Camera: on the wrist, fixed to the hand. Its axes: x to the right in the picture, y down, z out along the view.
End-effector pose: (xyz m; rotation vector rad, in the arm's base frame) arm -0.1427 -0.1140 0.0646 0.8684 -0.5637 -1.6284
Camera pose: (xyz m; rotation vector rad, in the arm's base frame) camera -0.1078 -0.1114 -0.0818 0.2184 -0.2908 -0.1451
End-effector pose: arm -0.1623 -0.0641 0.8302 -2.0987 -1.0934 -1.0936
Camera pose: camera -0.2760 -0.0903 0.9252 -1.9989 0.9854 -0.8892
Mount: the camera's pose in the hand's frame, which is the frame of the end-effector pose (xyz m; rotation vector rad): 0.0299 -0.0897 -0.1171 -0.4890 0.4525 1.4947
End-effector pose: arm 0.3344 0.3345 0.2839 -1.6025 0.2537 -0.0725
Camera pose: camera 0.3503 0.2163 0.3757 -1.4702 1.8485 0.8355
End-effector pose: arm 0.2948 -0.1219 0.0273 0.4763 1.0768 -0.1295
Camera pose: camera 0.1842 -0.1472 -0.0715 0.7634 0.8931 1.5769
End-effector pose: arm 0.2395 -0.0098 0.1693 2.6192 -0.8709 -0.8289
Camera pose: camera 0.3703 0.0497 0.2141 1.0610 -1.7082 0.0188
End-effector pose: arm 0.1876 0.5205 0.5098 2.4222 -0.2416 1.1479
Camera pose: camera 0.1563 0.6552 0.5691 1.2192 -2.0594 1.7631
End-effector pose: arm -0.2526 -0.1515 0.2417 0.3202 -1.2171 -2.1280
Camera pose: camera -0.2538 -0.2184 0.1069 -0.2784 -0.3238 -0.8595
